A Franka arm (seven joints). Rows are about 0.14 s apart.
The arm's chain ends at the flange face. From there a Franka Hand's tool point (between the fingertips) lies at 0.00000 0.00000 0.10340 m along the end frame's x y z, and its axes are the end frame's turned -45 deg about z.
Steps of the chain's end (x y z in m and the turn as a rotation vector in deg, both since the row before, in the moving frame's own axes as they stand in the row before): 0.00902 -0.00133 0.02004 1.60 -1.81 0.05; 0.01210 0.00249 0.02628 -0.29 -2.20 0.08; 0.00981 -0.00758 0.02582 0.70 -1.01 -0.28; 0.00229 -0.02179 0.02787 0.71 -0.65 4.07; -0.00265 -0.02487 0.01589 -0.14 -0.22 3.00; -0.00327 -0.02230 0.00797 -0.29 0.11 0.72; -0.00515 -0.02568 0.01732 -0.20 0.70 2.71; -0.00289 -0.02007 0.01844 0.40 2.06 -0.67
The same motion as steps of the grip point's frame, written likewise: 0.00705 0.00109 0.01995 2.41 -0.15 0.05; 0.00362 0.00788 0.02620 1.35 -1.76 0.08; 0.01190 -0.00060 0.02580 1.21 -0.22 -0.28; 0.01717 -0.01552 0.02786 0.96 0.04 4.07; 0.01526 -0.01957 0.01589 0.06 -0.25 3.00; 0.01322 -0.01757 0.00797 -0.28 -0.13 0.72; 0.01513 -0.02064 0.01731 -0.64 0.35 2.71; 0.01530 -0.01414 0.01837 -1.17 1.74 -0.67
